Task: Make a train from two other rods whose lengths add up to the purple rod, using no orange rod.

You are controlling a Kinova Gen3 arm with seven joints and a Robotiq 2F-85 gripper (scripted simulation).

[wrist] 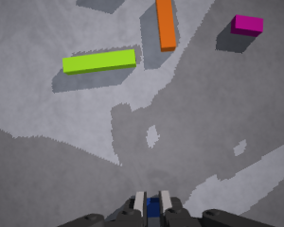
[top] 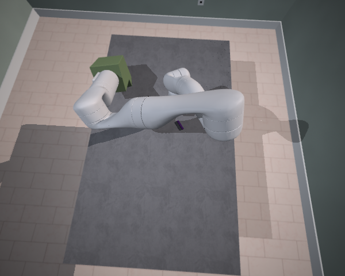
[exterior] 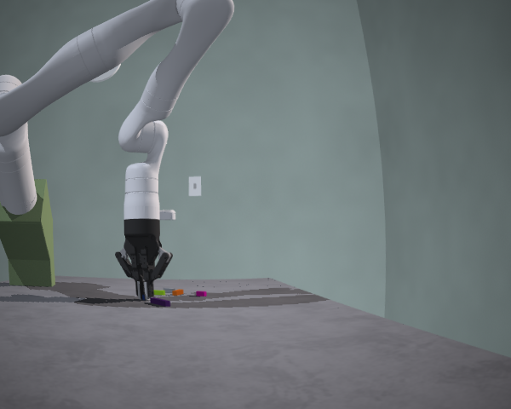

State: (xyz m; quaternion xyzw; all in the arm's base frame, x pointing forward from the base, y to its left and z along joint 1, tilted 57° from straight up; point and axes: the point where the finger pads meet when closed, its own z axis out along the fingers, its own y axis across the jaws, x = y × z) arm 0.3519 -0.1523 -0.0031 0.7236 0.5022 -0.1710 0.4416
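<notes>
My hand is 10 mm above the blue rod. Round my hand: purple rod (30 mm ahead, 70 mm to the right, 10 mm below); lime rod (20 mm ahead, 110 mm to the left, 10 mm below); orange rod (70 mm ahead, 110 mm to the left, 10 mm below).
</notes>
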